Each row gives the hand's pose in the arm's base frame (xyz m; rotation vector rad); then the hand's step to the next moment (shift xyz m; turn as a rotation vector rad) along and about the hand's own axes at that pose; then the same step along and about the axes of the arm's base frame.
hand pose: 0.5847 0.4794 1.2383 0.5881 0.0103 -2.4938
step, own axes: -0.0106 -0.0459 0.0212 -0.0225 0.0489 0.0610
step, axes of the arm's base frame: -0.0253 0.0412 0.0181 0.0179 -0.0371 0.0702
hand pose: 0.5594 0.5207 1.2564 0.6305 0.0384 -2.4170
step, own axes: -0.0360 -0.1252 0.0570 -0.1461 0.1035 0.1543
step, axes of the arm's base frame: -0.0734 0.1106 0.0510 0.0945 -0.0265 0.2150
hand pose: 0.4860 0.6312 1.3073 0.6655 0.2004 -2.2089
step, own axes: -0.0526 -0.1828 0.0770 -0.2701 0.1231 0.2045
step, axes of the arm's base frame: -0.1380 0.1294 0.0796 0.1561 0.0247 0.3240
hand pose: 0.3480 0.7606 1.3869 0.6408 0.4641 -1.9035
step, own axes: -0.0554 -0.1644 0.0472 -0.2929 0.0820 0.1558
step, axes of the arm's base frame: -0.1432 0.0772 0.0766 0.1367 0.0855 0.3013
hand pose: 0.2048 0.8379 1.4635 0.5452 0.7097 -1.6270
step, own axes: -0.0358 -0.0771 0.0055 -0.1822 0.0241 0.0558
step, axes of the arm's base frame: -0.0696 0.0283 0.0402 0.0571 0.0850 0.1625
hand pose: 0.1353 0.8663 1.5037 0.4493 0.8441 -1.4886
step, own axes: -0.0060 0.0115 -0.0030 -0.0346 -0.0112 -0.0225
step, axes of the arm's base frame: 0.0112 0.0071 -0.0003 -0.0115 0.0391 0.0130
